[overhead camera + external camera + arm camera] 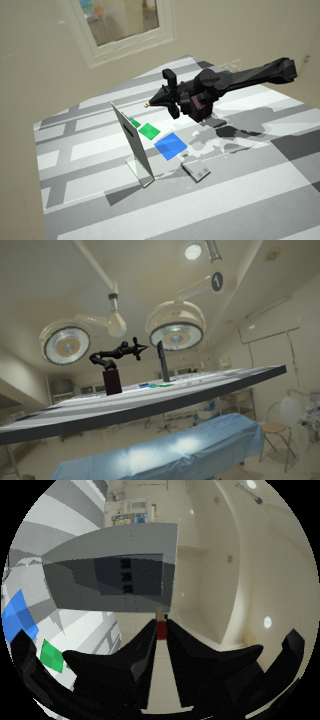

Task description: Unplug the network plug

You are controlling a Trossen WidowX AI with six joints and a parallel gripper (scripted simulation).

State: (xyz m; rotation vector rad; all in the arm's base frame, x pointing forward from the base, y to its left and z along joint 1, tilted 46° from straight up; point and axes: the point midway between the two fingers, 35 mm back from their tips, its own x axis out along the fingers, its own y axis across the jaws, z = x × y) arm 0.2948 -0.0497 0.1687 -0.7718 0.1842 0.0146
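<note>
Now: the blue square 60 mm behind my gripper tip, 10 mm to the right of it and 310 mm below it. From my gripper tip the other things lie so: flat grey plate 80 mm behind, 150 mm to the left, 300 mm below; then grey upright panel 110 mm ahead, 20 mm to the left, 150 mm below; then network plug right at my gripper tip.
</note>
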